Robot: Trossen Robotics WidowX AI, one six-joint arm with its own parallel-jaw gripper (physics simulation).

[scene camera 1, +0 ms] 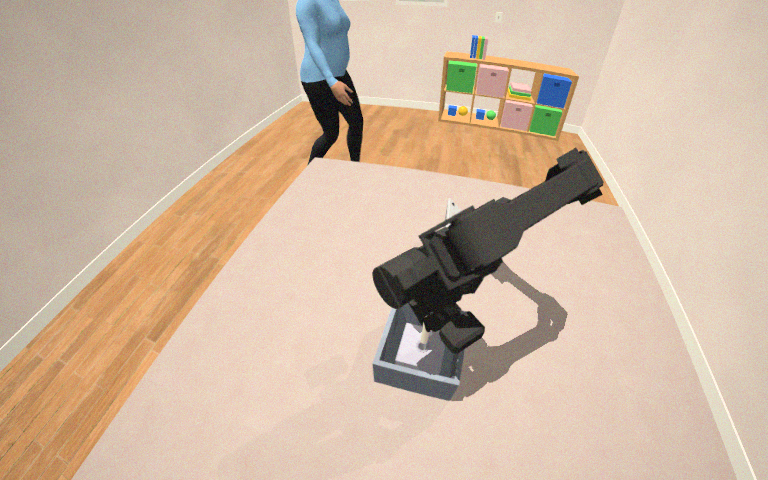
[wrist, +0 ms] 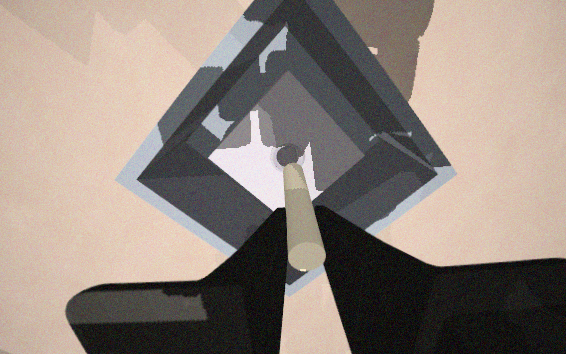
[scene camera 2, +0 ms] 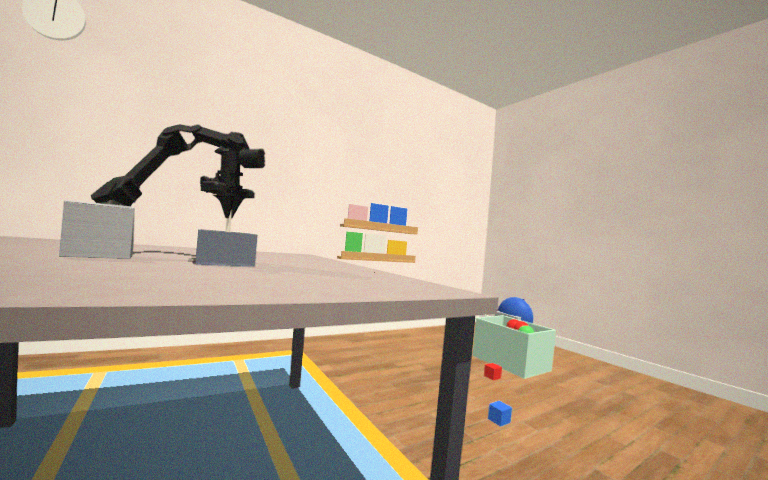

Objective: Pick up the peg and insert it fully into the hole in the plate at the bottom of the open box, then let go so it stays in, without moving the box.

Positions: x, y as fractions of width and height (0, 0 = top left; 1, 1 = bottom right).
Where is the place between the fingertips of my gripper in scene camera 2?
At 0.30, 0.46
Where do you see a plate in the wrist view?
0.51, 0.33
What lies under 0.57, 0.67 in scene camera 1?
My gripper.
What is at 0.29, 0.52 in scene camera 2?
A blue-grey box.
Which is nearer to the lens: the blue-grey box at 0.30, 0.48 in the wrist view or the cream peg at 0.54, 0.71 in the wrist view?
The cream peg.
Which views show the plate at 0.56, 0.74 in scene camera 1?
Scene camera 1 and the wrist view only.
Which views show the blue-grey box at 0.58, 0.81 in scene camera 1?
Scene camera 1, the wrist view and scene camera 2: all of them.
